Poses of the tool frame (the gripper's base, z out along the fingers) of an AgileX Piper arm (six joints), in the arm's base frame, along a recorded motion.
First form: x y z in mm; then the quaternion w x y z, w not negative.
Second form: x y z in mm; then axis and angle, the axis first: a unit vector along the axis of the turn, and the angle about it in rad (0 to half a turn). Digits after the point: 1 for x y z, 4 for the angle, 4 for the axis.
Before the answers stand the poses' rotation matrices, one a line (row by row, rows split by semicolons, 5 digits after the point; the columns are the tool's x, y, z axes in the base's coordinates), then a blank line. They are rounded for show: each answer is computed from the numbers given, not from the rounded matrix.
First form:
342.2 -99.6 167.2 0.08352 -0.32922 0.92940 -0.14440
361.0 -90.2 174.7 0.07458 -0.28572 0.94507 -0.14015
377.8 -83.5 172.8 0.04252 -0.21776 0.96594 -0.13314
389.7 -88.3 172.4 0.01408 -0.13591 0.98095 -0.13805
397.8 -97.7 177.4 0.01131 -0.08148 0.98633 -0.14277
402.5 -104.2 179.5 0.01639 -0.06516 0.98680 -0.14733
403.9 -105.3 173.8 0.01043 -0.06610 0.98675 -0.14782
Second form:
-0.76928 -0.58784 0.25033; -0.63608 0.74152 -0.21342; -0.06017 -0.32340 -0.94435
-0.82560 -0.51915 0.22105; -0.56096 0.79744 -0.22229; -0.06088 -0.30752 -0.94959
-0.90154 -0.40937 0.14013; -0.43201 0.86971 -0.23869; -0.02416 -0.27573 -0.96093
-0.96266 -0.26276 0.06515; -0.27053 0.92494 -0.26702; 0.00990 -0.27467 -0.96149
-0.98647 -0.15750 0.04558; -0.16396 0.94596 -0.27979; 0.00096 -0.28348 -0.95898
-0.99097 -0.12377 0.05155; -0.13343 0.94810 -0.28864; -0.01315 -0.29291 -0.95605
-0.99104 -0.12736 0.04013; -0.13353 0.94756 -0.29034; -0.00104 -0.29310 -0.95608

342.2 -99.6 167.2 -0.3304 0.9327 -0.1449 2.9744
361.0 -90.2 174.7 -0.2865 0.9477 -0.1405 2.9923
377.8 -83.5 172.8 -0.2180 0.9668 -0.1333 3.0565
389.7 -88.3 172.4 -0.1359 0.9811 -0.1381 3.1134
397.8 -97.7 177.4 -0.0815 0.9864 -0.1428 3.1190
402.5 -104.2 179.5 -0.0652 0.9869 -0.1474 3.1088
403.9 -105.3 173.8 -0.0661 0.9868 -0.1478 3.1207

